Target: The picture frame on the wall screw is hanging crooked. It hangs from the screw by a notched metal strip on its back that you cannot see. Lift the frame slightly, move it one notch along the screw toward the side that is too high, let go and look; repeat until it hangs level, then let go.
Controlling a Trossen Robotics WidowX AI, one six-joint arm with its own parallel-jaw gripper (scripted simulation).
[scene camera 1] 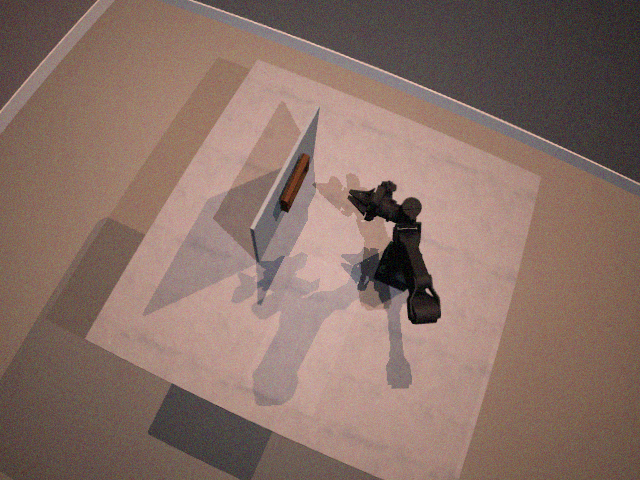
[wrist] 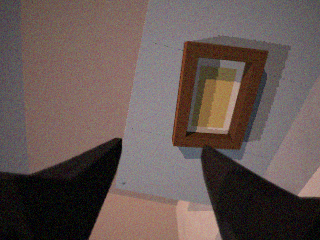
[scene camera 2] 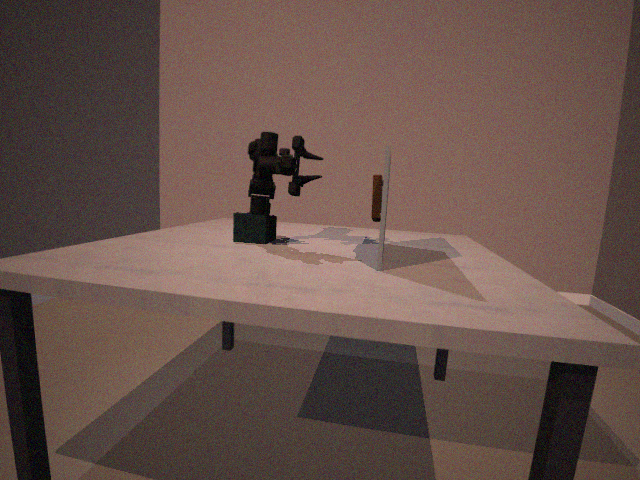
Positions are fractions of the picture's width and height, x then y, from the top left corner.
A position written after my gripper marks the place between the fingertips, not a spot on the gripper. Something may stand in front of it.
I see my gripper (scene camera 1: 0.54, 0.41), a brown wooden picture frame (scene camera 1: 0.47, 0.35) and a grey wall panel (scene camera 1: 0.42, 0.45).
The brown wooden picture frame shows as well in the wrist view (wrist: 0.68, 0.35). My gripper shows as well in the wrist view (wrist: 0.51, 0.62) and in scene camera 2 (scene camera 2: 0.50, 0.35). The grey wall panel is seen too in the wrist view (wrist: 0.47, 0.68).
